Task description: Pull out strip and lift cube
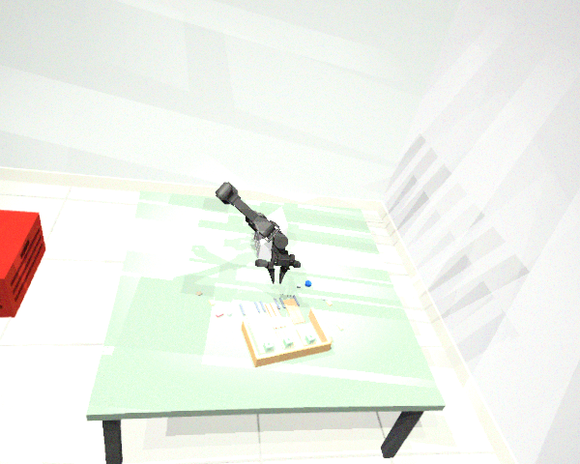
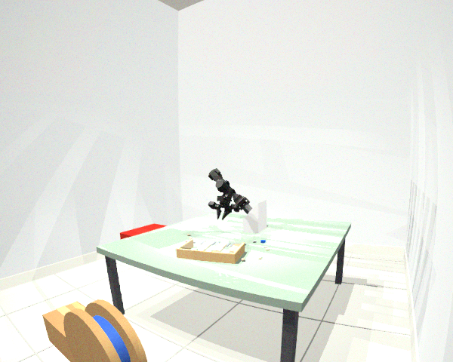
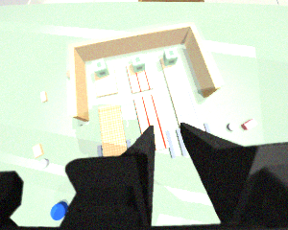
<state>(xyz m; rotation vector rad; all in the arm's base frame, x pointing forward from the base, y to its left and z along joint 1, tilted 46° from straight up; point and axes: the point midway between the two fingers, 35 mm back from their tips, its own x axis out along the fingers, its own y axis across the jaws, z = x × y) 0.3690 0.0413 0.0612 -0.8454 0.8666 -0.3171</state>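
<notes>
The pink block lies 230 mm to the right of my gripper tip, 160 mm below it and 30 mm ahead of it. Also, from my gripper tip: blue piece 200 mm to the left, 160 mm below, 160 mm behind.
</notes>
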